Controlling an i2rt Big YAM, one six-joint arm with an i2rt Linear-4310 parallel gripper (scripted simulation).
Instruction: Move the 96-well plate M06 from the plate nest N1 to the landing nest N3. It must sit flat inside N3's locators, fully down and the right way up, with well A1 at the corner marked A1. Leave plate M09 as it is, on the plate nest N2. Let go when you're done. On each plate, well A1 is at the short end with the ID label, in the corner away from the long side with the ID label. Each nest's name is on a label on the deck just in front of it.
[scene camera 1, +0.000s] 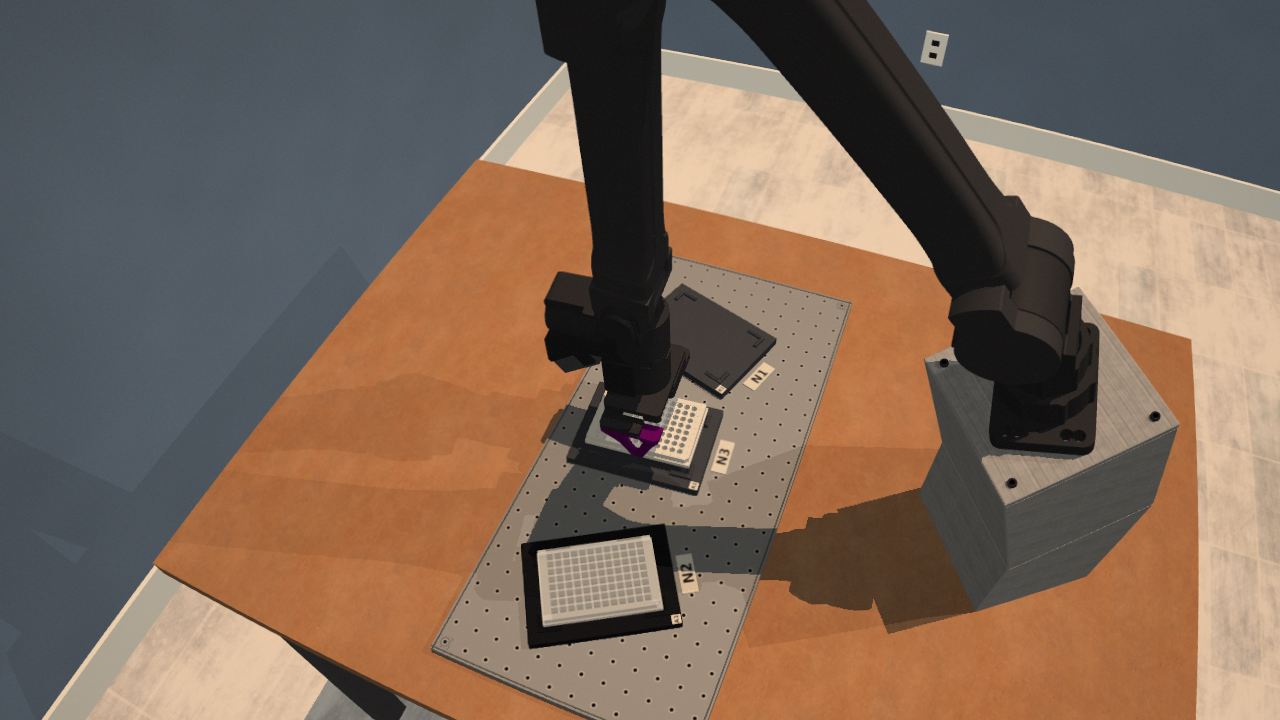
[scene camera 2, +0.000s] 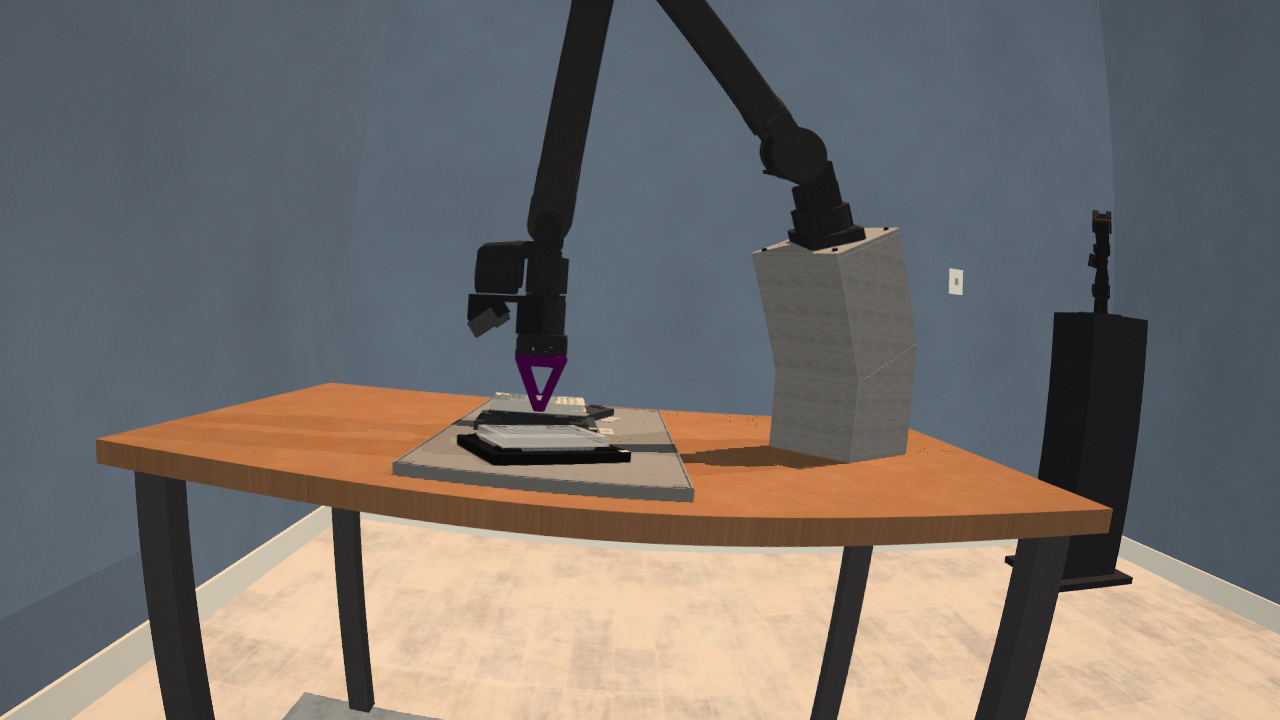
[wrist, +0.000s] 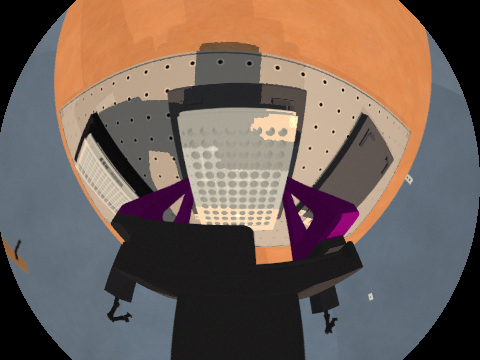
Note:
In view: my gripper (scene camera 1: 648, 426), a plate M06 (scene camera 1: 682, 421), a plate M09 (scene camera 1: 596, 607), a landing nest N3 (scene camera 1: 645, 470) and a plate nest N1 (scene camera 1: 718, 341).
The plate M06 also shows in scene camera 2 (scene camera 2: 501, 401) and in the wrist view (wrist: 257, 206). The plate M09 shows as well in scene camera 2 (scene camera 2: 527, 437) and in the wrist view (wrist: 98, 171). My gripper shows as well in scene camera 2 (scene camera 2: 539, 407) and in the wrist view (wrist: 237, 181).

